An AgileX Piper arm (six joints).
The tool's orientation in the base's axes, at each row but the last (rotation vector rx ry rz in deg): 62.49, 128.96, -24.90; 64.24, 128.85, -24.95; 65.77, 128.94, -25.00; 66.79, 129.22, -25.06; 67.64, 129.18, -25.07; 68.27, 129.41, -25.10; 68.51, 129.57, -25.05; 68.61, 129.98, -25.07; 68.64, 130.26, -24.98; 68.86, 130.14, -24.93; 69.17, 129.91, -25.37; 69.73, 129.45, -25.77
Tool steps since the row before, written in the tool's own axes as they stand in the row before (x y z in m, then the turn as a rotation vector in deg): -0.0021, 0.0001, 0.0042, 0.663, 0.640, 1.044; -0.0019, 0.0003, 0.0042, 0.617, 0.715, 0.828; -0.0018, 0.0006, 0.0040, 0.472, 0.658, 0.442; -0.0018, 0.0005, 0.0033, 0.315, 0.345, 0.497; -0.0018, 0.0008, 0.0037, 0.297, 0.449, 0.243; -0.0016, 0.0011, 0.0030, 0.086, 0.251, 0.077; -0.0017, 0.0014, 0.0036, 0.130, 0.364, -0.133; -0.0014, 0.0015, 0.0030, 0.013, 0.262, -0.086; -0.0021, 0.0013, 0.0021, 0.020, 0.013, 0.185; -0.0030, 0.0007, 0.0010, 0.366, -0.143, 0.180; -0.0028, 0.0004, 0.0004, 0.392, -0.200, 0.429; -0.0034, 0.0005, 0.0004, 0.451, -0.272, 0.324
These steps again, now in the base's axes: 0.0027, -0.0034, -0.0019, 0.569, 0.243, -1.248; 0.0026, -0.0032, -0.0021, 0.575, 0.372, -1.053; 0.0027, -0.0029, -0.0020, 0.465, 0.448, -0.659; 0.0023, -0.0026, -0.0015, 0.299, 0.141, -0.597; 0.0027, -0.0026, -0.0019, 0.312, 0.319, -0.387; 0.0026, -0.0020, -0.0015, 0.193, 0.156, -0.121; 0.0031, -0.0022, -0.0019, 0.202, 0.355, 0.017; 0.0028, -0.0016, -0.0016, 0.186, 0.197, 0.052; 0.0027, -0.0017, -0.0005, 0.057, -0.073, -0.162; 0.0023, -0.0021, 0.0009, -0.235, 0.072, -0.356; 0.0017, -0.0018, 0.0013, -0.221, -0.069, -0.569; 0.0021, -0.0022, 0.0017, -0.339, -0.014, -0.517
